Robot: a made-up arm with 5 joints.
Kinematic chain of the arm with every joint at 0, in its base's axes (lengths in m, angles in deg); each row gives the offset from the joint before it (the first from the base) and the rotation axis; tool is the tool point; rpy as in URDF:
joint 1: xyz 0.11 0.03 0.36 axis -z
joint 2: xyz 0.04 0 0.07 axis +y
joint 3: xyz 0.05 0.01 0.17 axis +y
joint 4: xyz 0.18 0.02 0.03 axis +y
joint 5: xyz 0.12 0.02 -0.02 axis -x
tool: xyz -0.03 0 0 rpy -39.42 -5.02 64.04
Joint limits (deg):
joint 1: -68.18..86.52
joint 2: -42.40..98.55
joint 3: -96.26..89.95
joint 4: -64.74..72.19
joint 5: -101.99..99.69
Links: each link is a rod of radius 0.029 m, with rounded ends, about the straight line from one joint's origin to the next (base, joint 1, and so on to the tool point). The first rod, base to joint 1, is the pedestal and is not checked.
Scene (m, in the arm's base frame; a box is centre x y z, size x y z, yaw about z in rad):
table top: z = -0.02
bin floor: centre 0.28 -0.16 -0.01 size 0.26 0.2 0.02 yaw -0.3
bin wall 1: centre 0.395 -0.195 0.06 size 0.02 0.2 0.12 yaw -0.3
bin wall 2: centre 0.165 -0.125 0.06 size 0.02 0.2 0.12 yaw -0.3
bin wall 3: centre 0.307 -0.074 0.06 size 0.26 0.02 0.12 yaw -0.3
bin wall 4: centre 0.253 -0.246 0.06 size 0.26 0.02 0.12 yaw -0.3
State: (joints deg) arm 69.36 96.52 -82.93 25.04 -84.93
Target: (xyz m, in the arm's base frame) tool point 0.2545 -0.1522 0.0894
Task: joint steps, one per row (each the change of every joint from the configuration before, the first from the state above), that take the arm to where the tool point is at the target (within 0.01 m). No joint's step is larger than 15 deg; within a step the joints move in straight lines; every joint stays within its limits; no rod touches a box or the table.
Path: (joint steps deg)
1: -1.69 -4.45 12.57 1.53 3.99
2: -1.70 -4.45 12.58 1.53 3.98
3: -1.69 -4.44 12.57 1.52 3.99
4: -1.69 -4.45 12.58 1.53 3.98
5: -1.70 -4.45 12.57 1.53 3.99
6: -1.69 -4.45 12.57 1.53 3.99
7: 2.40 14.36 -3.36 -13.89 -11.96
8: 2.40 14.36 -3.37 -13.89 -11.96

